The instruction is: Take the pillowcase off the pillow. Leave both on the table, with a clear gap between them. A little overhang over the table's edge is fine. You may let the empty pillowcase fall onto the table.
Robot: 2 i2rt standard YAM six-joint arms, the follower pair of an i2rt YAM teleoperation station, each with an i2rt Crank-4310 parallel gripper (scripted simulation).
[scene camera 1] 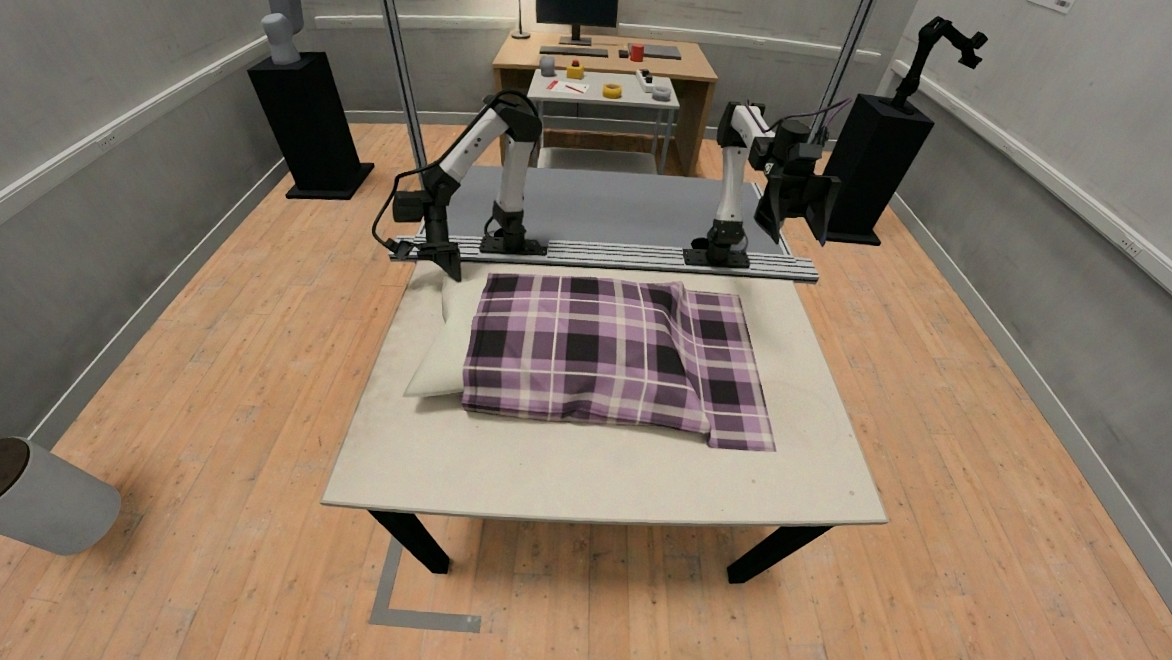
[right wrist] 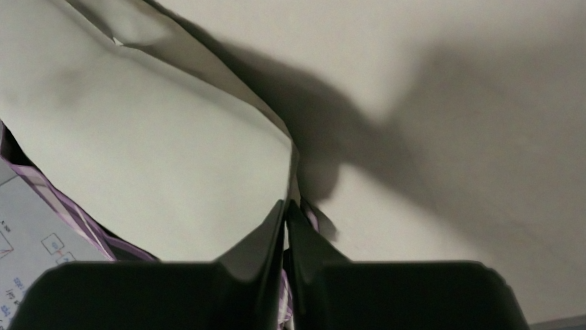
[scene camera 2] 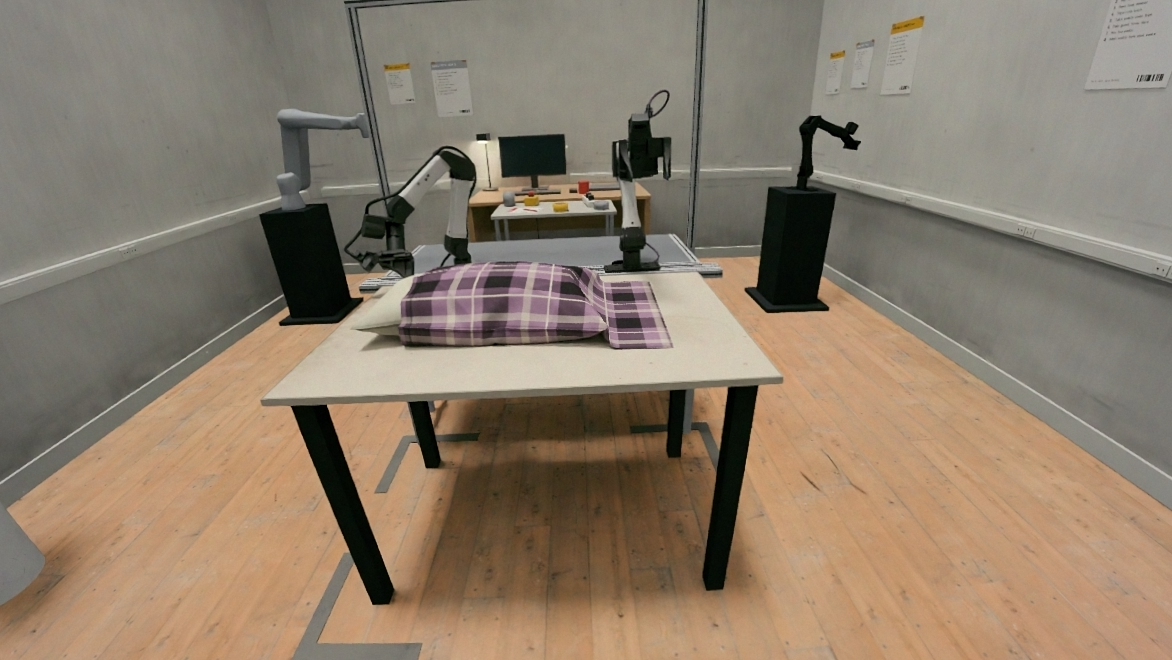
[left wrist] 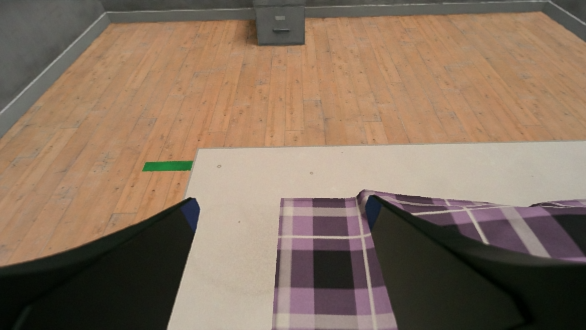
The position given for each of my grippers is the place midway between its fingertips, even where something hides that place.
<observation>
In view: my left gripper (scene camera 1: pixel 801 243), my right gripper (scene camera 1: pixel 459 281) and a pale pillow (scene camera 1: pixel 440 373).
The pale pillow is seen too in the right wrist view (right wrist: pixel 152 135) and in scene camera 2 (scene camera 2: pixel 384 318). My left gripper shows as well in scene camera 2 (scene camera 2: pixel 650 179) and in the left wrist view (left wrist: pixel 282 200). My right gripper shows as well in the right wrist view (right wrist: pixel 286 204) and in scene camera 2 (scene camera 2: pixel 412 283).
</observation>
